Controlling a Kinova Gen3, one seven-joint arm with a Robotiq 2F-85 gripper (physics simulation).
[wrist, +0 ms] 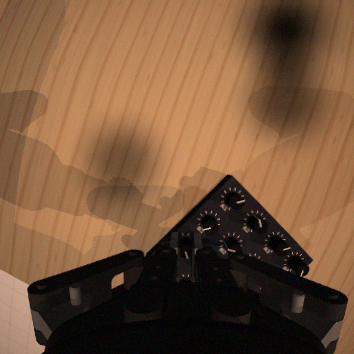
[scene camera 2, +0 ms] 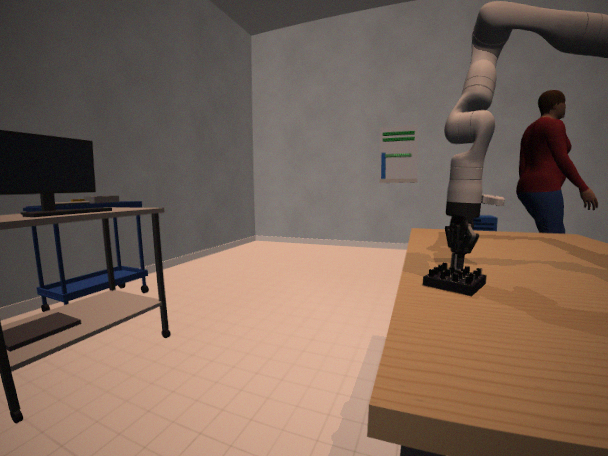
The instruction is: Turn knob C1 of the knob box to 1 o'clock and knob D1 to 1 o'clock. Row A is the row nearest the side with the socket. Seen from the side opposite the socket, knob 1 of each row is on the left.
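Frame: origin at the arm's base, x ahead, y left, z up, level; centimetres.
Seen in the pictures: gripper, fingertip midpoint: (wrist: 185, 243) (scene camera 2: 456, 268).
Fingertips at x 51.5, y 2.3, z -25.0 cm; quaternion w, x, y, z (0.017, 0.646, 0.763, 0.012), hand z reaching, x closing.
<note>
Offsets run from my fingertips to a thing's middle. Level surfaces: height alone.
The black knob box {dx +1.3, dy +4.1, dz -0.9 cm} (scene camera 2: 450, 286) (wrist: 230, 181) lies on the table, one corner toward the top of the wrist view. The gripper (scene camera 2: 457, 270) (wrist: 186, 248) points down over it, its fingers nearly together on a knob that, by its place third along the upper left edge, is C1 {dx +0.3, dy +0.1, dz +0.3 cm} (wrist: 186, 245). Its white pointer line points toward the bottom of the wrist view, slightly right. D1 is hidden behind the gripper. The socket does not show clearly.
The wooden table {dz -2.8 cm} (scene camera 2: 490, 370) (wrist: 150, 60) holds the box near its left edge. Neighbouring knobs (wrist: 208, 223) (wrist: 231, 244) stand close to the fingers. A person in red (scene camera 2: 545, 155) is beyond the table. A cart with a monitor (scene camera 2: 45, 162) stands at the left.
</note>
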